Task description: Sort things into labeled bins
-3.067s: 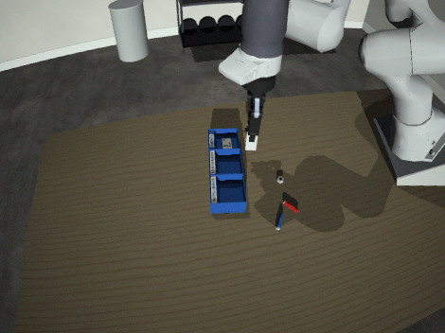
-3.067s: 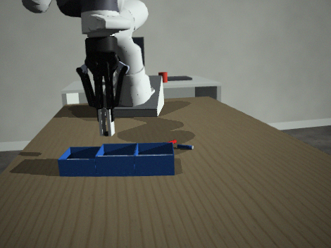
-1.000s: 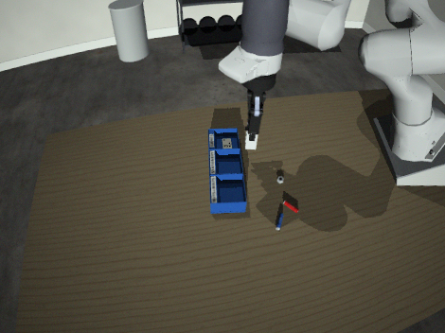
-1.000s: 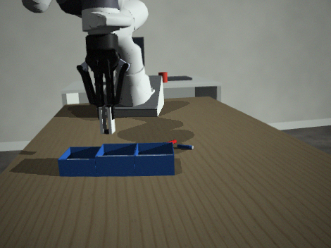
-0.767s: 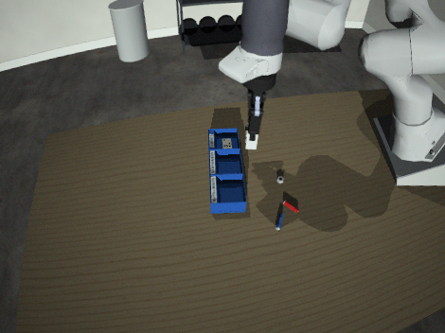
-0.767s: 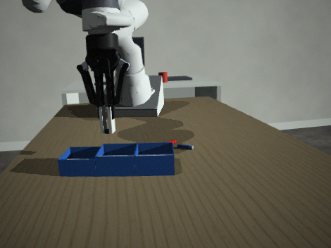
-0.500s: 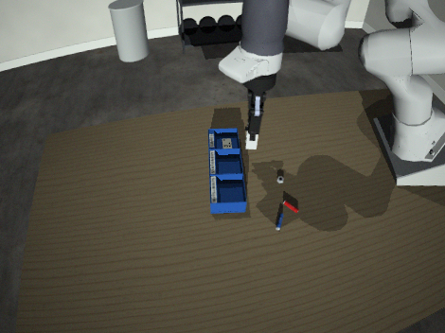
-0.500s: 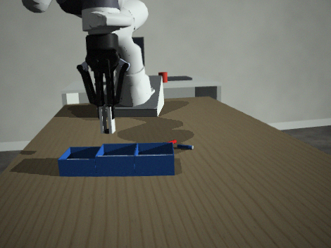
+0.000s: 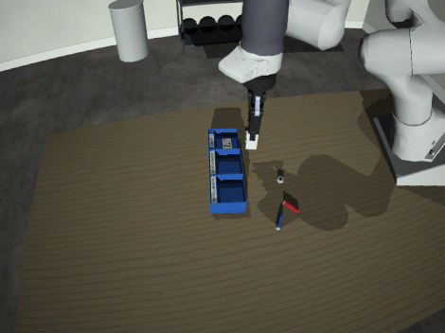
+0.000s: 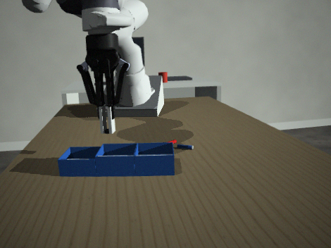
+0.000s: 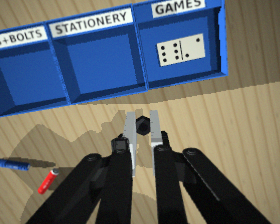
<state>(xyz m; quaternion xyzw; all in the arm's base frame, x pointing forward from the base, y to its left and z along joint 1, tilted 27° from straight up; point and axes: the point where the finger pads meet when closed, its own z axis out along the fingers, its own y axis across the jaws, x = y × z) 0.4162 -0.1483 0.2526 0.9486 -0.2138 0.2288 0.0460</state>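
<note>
The dark nut lies 3 cm below my hand. Also, from my hand: red marker 3 cm behind, 18 cm to the left, 10 cm below; white domino 3 cm ahead, 7 cm to the right, 9 cm below; white nut 5 cm behind, 9 cm to the left, 10 cm below.
</note>
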